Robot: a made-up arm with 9 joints. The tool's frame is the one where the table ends. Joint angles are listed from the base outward.
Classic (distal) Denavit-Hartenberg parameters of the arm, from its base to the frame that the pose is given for. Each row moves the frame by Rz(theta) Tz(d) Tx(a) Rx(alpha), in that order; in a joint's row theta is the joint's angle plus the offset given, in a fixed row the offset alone. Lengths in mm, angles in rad.
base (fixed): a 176.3, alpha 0, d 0, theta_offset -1.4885
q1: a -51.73, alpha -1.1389, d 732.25, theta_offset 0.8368
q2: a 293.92, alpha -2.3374, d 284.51, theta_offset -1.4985
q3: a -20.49, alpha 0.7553, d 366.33, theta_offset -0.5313
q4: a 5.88, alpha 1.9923, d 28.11, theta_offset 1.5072
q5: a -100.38, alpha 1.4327, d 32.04, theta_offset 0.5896
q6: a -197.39, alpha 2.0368, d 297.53, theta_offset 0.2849
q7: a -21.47, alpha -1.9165, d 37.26, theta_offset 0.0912
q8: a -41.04, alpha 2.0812, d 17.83, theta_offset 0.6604
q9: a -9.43, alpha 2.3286, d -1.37, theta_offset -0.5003
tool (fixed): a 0, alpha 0, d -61.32, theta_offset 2.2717
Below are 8 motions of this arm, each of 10 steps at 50 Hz.
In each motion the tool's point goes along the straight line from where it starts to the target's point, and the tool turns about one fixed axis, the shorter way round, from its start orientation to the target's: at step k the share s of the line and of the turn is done. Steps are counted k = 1, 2, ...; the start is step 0. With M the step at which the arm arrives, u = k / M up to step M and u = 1 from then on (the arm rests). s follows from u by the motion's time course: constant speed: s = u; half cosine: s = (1 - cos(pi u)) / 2; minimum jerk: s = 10 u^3 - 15 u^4 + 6 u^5.
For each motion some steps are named. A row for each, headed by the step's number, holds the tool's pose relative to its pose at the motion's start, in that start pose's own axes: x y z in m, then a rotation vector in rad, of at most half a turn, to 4 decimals.
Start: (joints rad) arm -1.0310 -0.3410 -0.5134 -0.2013 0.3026 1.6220 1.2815 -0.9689 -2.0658
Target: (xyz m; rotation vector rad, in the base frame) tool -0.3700 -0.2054 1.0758 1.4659 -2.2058 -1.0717
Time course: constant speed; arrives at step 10
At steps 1, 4, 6, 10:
1: 0.0052 -0.0005 -0.0024 -0.0076 0.0178 -0.0055
4: 0.0208 -0.0022 -0.0096 -0.0303 0.0711 -0.0220
6: 0.0312 -0.0033 -0.0144 -0.0455 0.1067 -0.0330
10: 0.0521 -0.0055 -0.0241 -0.0758 0.1779 -0.0550

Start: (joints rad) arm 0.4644 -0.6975 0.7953 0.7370 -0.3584 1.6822 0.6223 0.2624 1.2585
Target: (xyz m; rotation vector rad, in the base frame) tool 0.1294 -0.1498 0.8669 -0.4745 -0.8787 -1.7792
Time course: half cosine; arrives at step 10
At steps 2, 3, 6, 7, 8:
2: 0.0012 0.0020 0.0010 -0.0002 -0.0059 -0.0089
3: 0.0026 0.0044 0.0021 -0.0004 -0.0127 -0.0192
6: 0.0083 0.0140 0.0067 -0.0013 -0.0404 -0.0610
7: 0.0100 0.0170 0.0081 -0.0016 -0.0491 -0.0740
8: 0.0114 0.0194 0.0092 -0.0019 -0.0559 -0.0843

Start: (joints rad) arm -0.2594 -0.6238 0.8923 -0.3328 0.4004 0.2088 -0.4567 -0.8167 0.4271
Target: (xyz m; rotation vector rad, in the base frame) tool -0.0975 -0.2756 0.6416 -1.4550 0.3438 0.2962
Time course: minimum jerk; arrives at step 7
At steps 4, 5, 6, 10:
4: -0.0140 -0.0014 -0.0180 -0.0679 0.0398 0.0462
5: -0.0189 -0.0020 -0.0244 -0.0918 0.0538 0.0625
6: -0.0216 -0.0022 -0.0279 -0.1049 0.0614 0.0714
10: -0.0221 -0.0023 -0.0286 -0.1074 0.0629 0.0731

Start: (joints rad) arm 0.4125 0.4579 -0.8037 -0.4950 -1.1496 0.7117 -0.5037 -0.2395 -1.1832
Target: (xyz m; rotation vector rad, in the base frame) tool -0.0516 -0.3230 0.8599 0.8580 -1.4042 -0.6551
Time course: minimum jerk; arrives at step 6
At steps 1, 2, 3, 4, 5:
1: 0.0000 -0.0001 0.0004 0.0007 -0.0035 -0.0005
2: 0.0001 -0.0003 0.0025 0.0042 -0.0208 -0.0028
3: 0.0003 -0.0007 0.0059 0.0099 -0.0496 -0.0067
4: 0.0005 -0.0012 0.0094 0.0157 -0.0783 -0.0106
5: 0.0006 -0.0014 0.0115 0.0192 -0.0956 -0.0130

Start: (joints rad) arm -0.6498 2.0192 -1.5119 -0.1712 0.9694 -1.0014 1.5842 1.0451 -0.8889
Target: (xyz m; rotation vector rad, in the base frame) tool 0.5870 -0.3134 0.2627 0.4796 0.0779 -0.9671
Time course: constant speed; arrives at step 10
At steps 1, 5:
1: 0.0003 0.0011 0.0038 0.0024 -0.0138 0.0072
5: 0.0015 0.0053 0.0188 0.0119 -0.0689 0.0359

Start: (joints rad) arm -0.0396 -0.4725 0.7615 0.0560 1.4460 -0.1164 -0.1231 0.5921 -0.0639
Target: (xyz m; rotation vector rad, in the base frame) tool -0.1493 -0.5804 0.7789 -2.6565 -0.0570 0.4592
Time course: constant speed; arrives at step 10
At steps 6, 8, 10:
6: 0.0097 0.0060 0.0018 0.0499 -0.1628 -0.0029
8: 0.0129 0.0080 0.0024 0.0665 -0.2171 -0.0039
10: 0.0162 0.0100 0.0030 0.0832 -0.2713 -0.0049

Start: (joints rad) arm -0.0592 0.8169 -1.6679 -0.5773 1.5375 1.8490 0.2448 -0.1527 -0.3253
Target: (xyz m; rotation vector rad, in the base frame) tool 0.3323 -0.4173 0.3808 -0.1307 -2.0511 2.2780
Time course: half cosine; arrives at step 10
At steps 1, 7, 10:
1: -0.0001 0.0000 -0.0002 0.0014 -0.0012 -0.0005
7: -0.0017 -0.0002 -0.0052 0.0449 -0.0402 -0.0159
10: -0.0021 -0.0002 -0.0065 0.0566 -0.0506 -0.0200

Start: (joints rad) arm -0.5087 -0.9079 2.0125 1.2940 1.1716 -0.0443 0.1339 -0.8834 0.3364
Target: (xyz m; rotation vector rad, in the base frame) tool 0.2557 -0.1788 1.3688 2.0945 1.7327 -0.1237
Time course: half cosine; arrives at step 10
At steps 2, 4, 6, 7, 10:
2: -0.0020 -0.0036 -0.0063 -0.0194 0.0083 0.0013
4: -0.0071 -0.0130 -0.0230 -0.0702 0.0300 0.0048
6: -0.0134 -0.0246 -0.0435 -0.1329 0.0568 0.0091
7: -0.0163 -0.0299 -0.0527 -0.1613 0.0689 0.0110
10: -0.0205 -0.0376 -0.0664 -0.2031 0.0867 0.0138

